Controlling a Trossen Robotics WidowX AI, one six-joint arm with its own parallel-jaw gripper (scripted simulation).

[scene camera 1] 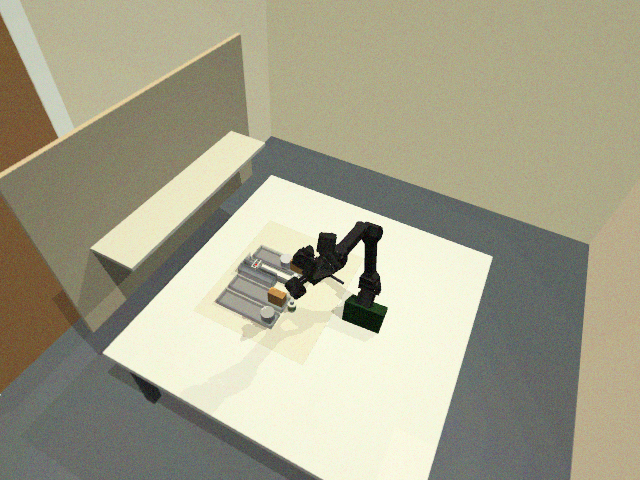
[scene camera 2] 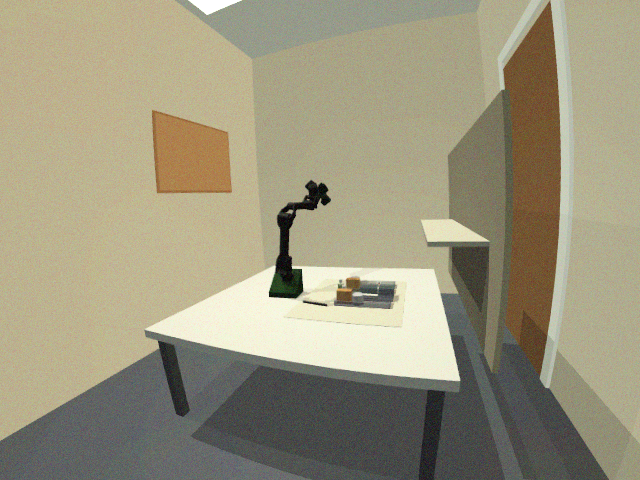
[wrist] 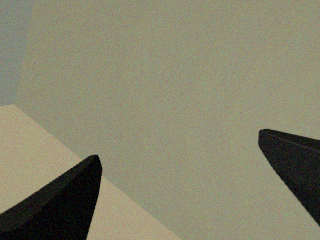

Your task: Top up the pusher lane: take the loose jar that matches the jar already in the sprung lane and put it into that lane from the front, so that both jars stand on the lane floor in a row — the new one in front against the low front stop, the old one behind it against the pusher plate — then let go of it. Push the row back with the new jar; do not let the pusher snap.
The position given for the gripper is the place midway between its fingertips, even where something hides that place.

Note:
The gripper (scene camera 1: 302, 287) is open, holding nothing. Further things: a pale mat (scene camera 1: 293, 335), a shelf (scene camera 1: 132, 241) and a tall panel (scene camera 1: 69, 194).
The gripper also shows in the wrist view (wrist: 179, 149). The pale mat is seen too in scene camera 2 (scene camera 2: 325, 292). The shelf shows as well in scene camera 2 (scene camera 2: 438, 233).

